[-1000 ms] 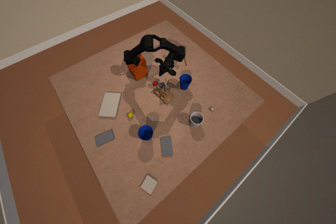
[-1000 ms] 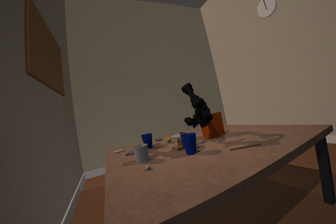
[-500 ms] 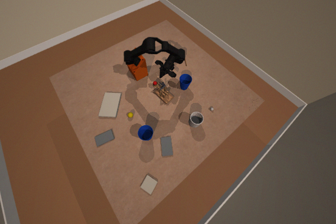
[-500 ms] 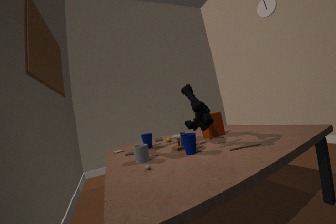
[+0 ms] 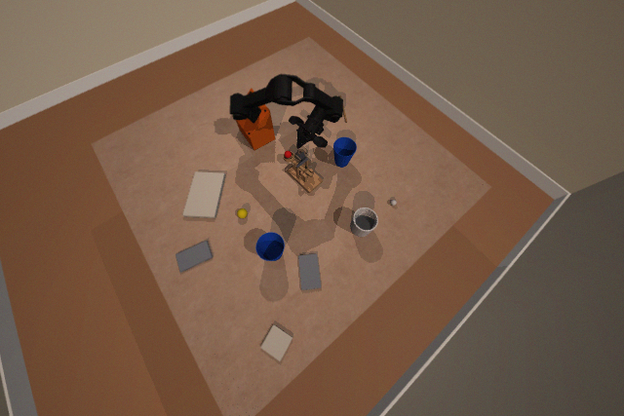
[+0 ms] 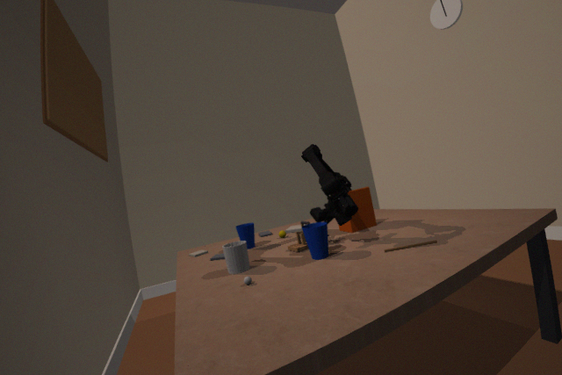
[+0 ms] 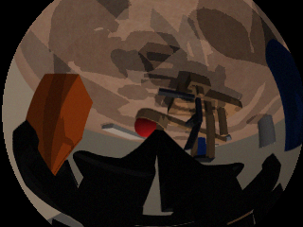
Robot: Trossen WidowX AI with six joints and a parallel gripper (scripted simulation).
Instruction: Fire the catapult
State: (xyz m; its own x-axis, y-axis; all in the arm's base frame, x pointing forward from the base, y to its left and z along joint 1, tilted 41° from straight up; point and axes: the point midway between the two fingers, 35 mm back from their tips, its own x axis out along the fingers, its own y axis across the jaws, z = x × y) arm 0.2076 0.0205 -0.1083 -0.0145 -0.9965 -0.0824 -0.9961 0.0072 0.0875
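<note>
Right now the red ball is 1 cm behind my gripper tip, 4 cm to the right of it and 2 cm below it. From my gripper tip the other things lie so: yellow ball (7 cm ahead, 34 cm to the right, 6 cm below); wooden catapult (6 cm ahead, 2 cm to the right, 3 cm below); thin stick (8 cm behind, 36 cm to the left, 8 cm below).
</note>
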